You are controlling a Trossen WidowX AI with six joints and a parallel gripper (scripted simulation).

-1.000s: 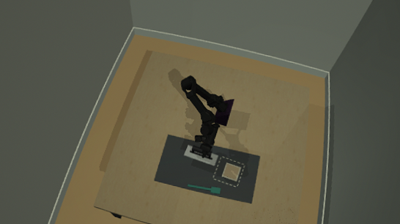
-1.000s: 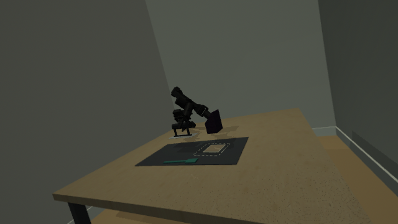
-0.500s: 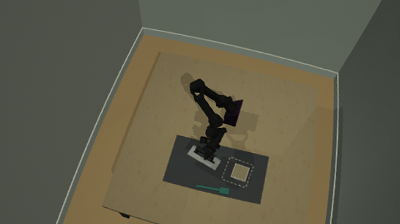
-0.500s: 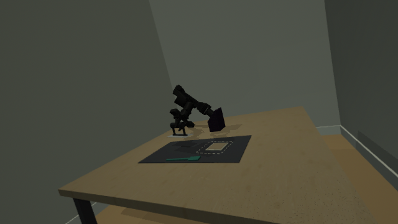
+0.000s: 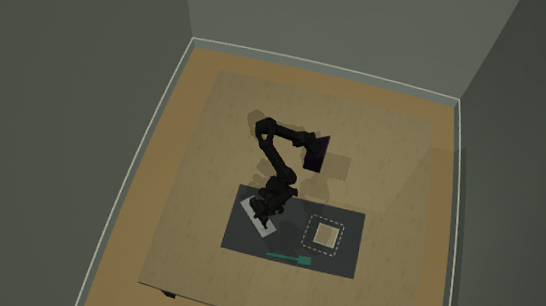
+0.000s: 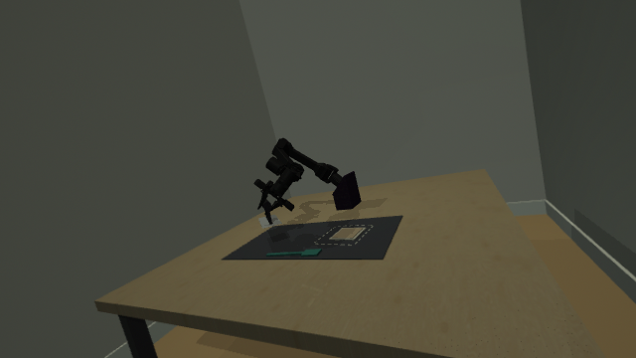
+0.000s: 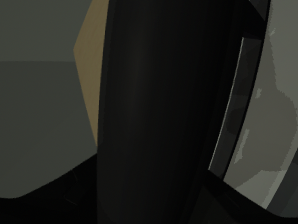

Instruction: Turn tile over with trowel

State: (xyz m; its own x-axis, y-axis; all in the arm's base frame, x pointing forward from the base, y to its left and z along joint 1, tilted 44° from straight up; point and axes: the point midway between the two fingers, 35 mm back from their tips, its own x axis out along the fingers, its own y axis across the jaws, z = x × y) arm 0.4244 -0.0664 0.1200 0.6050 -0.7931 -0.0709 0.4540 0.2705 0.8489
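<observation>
My gripper tip is 2 cm past the grey flat-bladed trowel, 2 cm to the right of it and 1 cm above it. From my gripper tip the other things lie so: small green trowel (9 cm ahead, 21 cm to the left, 13 cm below); dark mat (5 cm behind, 18 cm to the left, 15 cm below); tile (7 cm behind, 33 cm to the left, 13 cm below).
</observation>
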